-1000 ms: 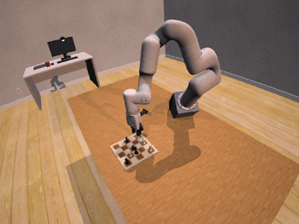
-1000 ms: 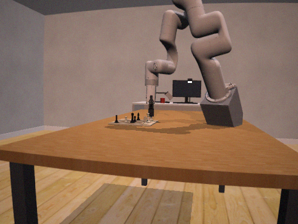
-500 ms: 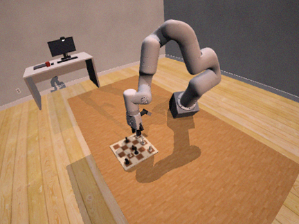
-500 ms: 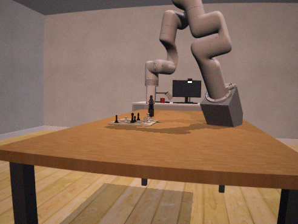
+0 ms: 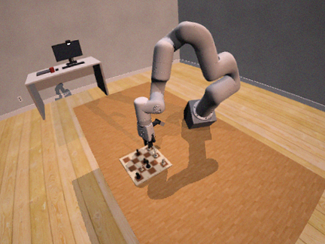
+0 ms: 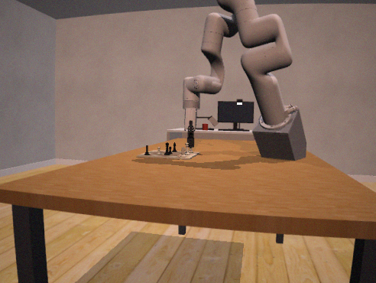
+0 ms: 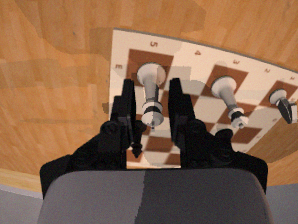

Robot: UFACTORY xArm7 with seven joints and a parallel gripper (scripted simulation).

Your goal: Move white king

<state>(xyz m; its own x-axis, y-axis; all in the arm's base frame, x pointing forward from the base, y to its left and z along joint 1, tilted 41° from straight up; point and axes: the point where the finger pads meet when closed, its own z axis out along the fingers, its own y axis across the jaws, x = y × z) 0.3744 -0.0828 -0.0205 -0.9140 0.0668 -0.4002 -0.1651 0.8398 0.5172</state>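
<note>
My hand is 10 mm above the white king. From my hand the other things lie so: chessboard 80 mm ahead, 70 mm to the left, 50 mm below; then white pawn 110 mm to the left, 110 mm ahead, 30 mm below; then black piece 160 mm ahead, 140 mm to the left, 30 mm below.
</note>
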